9 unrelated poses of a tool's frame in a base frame.
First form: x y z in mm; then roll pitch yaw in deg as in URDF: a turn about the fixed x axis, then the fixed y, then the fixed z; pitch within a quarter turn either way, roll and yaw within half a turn.
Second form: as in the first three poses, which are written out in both.
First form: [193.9, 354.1, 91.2, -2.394, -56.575, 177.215]
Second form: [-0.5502, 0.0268, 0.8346, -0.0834, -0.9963, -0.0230, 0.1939, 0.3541, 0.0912]
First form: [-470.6, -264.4, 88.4, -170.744, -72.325, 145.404]
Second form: [-0.2499, 0.1724, 0.9528, 0.4342, 0.8995, -0.0488, -0.4706, -0.2644, 0.0884]
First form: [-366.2, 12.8, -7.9, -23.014, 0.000, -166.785]
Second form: [-0.9735, -0.2286, 0.0000, 0.2104, -0.8960, -0.3910, -0.3662, 0.0128, -0.0079]
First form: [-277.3, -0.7, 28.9, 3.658, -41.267, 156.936]
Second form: [-0.6916, 0.2945, 0.6596, -0.3522, -0.9347, 0.0480, -0.2773, -0.0007, 0.0289]
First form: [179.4, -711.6, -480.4, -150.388, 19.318, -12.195]
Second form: [0.9224, -0.1993, -0.3308, -0.3434, -0.8152, -0.4663, 0.1794, -0.7116, -0.4804]
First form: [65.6, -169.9, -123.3, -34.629, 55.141, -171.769]
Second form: [-0.5657, -0.0818, -0.8206, 0.5793, -0.7476, -0.3248, 0.0656, -0.1699, -0.1233]
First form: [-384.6, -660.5, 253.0, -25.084, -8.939, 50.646]
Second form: [0.6264, 0.7639, 0.1554, -0.6585, 0.6252, -0.4188, -0.3846, -0.6605, 0.2530]
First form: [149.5, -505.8, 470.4, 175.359, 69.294, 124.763]
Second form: [-0.2016, 0.2905, -0.9354, 0.7757, 0.6305, 0.0286, 0.1495, -0.5058, 0.4704]
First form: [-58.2, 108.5, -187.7, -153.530, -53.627, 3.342]
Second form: [0.5920, 0.0346, 0.8052, 0.4105, -0.8727, -0.2643, -0.0582, 0.1085, -0.1877]
